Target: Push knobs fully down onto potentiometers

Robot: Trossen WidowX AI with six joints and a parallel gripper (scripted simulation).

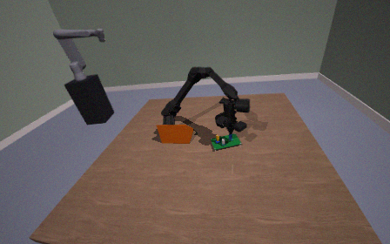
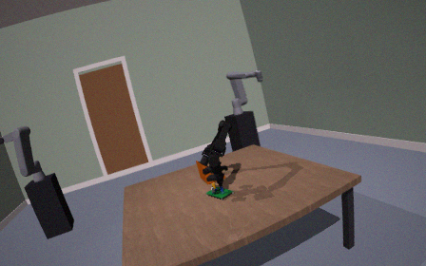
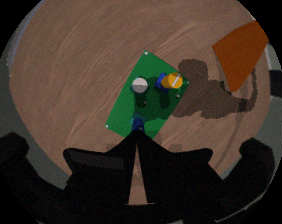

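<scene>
Now: the blue knob 10 mm below my gripper tip.
</scene>
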